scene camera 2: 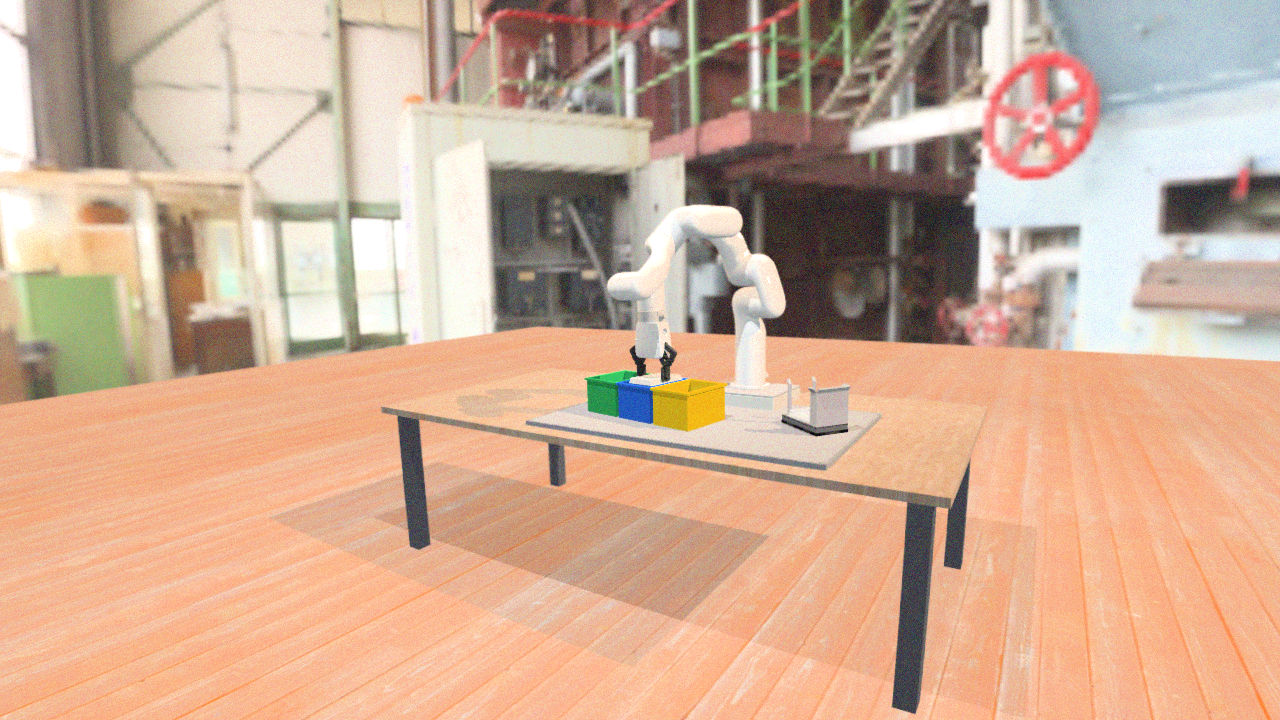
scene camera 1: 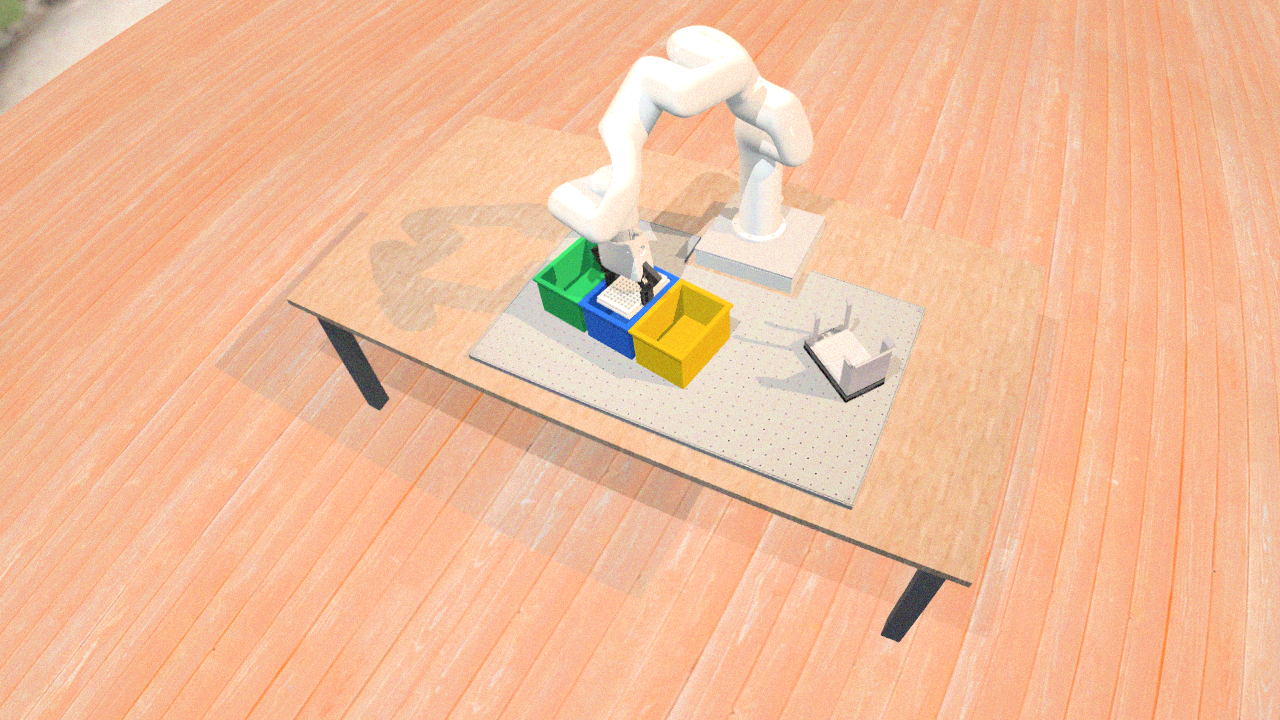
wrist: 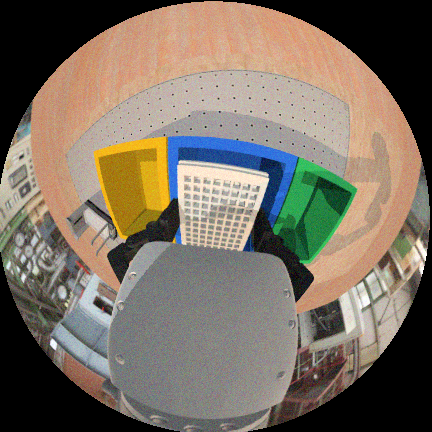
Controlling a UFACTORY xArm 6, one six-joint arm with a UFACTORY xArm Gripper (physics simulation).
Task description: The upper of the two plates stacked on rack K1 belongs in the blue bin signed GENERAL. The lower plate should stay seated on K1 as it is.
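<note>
My gripper points down over the blue bin and is shut on a white plate with a grid of square wells. The plate is about level, at or slightly above the bin's rim. In the wrist view it lies within the bin's outline, nearer the yellow side. No sign on the bin is readable. Rack K1 stands at the right of the board, with a white plate seated between its uprights.
A green bin and a yellow bin adjoin the blue bin on either side. All stand on a grey perforated board. The arm's base is behind.
</note>
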